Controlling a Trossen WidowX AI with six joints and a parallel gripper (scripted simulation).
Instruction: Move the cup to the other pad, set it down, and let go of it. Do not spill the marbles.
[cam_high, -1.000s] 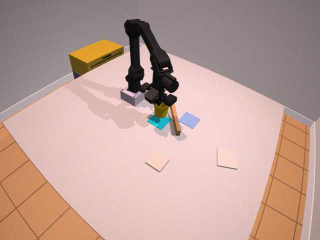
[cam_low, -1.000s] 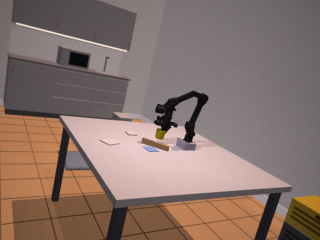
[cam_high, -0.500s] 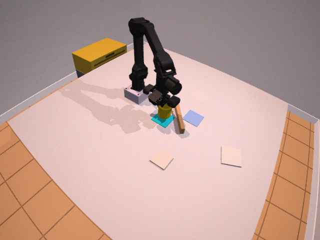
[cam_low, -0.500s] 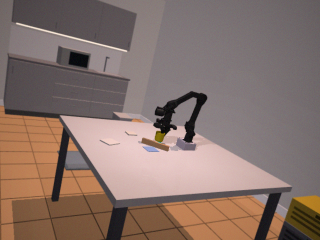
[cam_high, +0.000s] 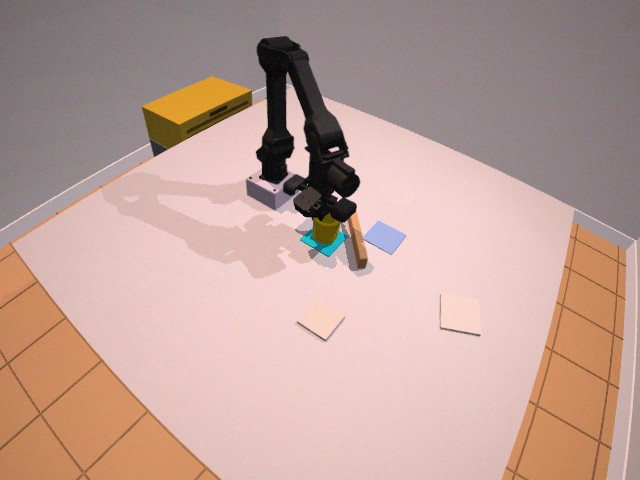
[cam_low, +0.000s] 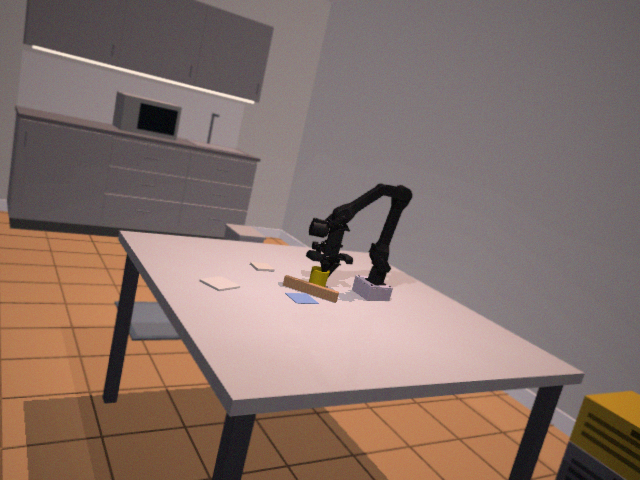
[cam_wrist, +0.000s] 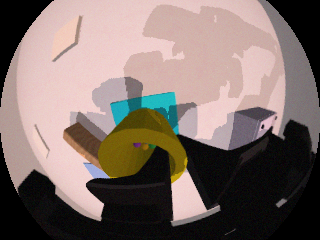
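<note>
Now: gripper tip 2 cm short of the yellow cup. Round my gripper tip: cyan pad (3 cm ahead, 5 cm below); wooden bar (10 cm ahead, 4 cm to the left, 3 cm below).
</note>
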